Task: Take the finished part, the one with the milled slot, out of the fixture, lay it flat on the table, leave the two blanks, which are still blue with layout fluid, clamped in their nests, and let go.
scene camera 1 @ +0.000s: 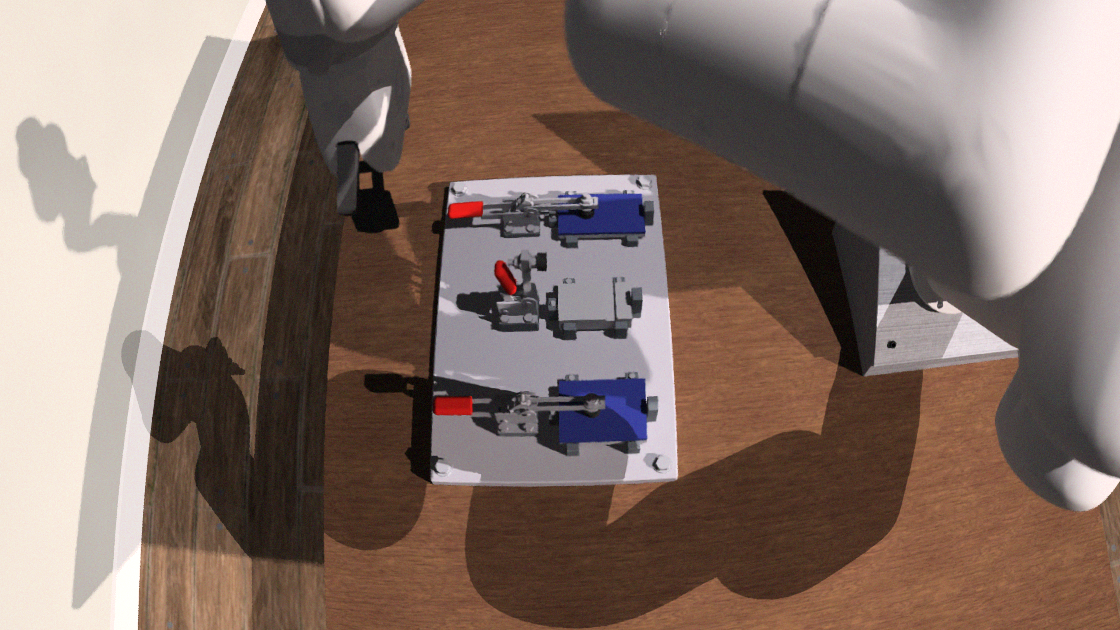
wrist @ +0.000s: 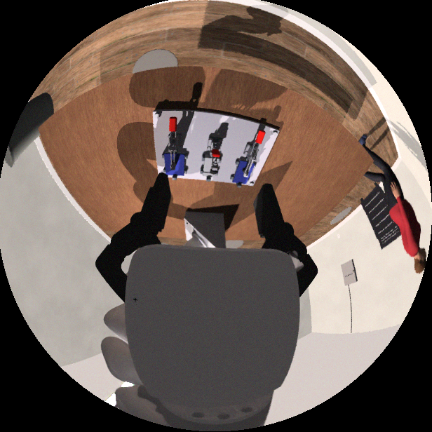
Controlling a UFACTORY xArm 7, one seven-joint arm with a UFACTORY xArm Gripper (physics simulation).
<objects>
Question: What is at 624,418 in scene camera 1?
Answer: A blue blank.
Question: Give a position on a finished part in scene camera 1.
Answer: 590,305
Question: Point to a fixture plate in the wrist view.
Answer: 195,125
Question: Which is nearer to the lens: the blue blank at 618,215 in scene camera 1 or the clamp bar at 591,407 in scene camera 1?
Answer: The clamp bar.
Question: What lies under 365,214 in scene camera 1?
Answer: My gripper.
</objects>
